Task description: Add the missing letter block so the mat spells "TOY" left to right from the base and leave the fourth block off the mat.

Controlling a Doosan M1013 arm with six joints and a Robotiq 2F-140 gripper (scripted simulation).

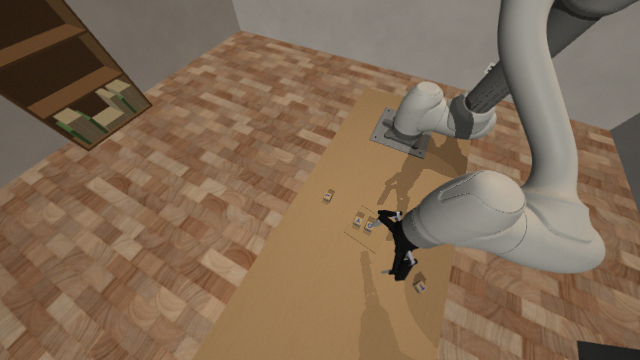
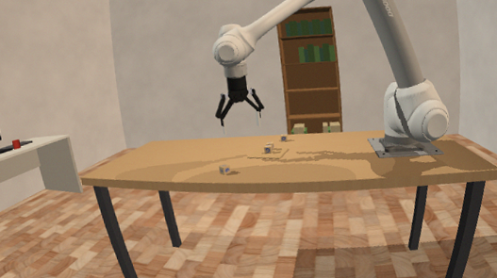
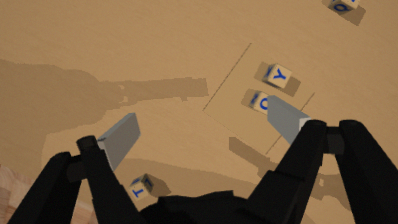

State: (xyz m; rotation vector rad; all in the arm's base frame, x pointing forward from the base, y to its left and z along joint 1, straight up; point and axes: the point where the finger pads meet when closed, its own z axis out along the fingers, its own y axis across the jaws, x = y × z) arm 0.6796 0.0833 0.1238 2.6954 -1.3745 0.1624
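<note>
Right now the T block is 18 cm to the left of my hand, 11 cm below it and 2 cm ahead of it. From my hand the other things lie so: O block: 11 cm below, 9 cm behind, 5 cm to the right; thin mat: 13 cm below, 9 cm behind, 5 cm to the right; Y block: 11 cm below, 10 cm to the right, 9 cm behind.
</note>
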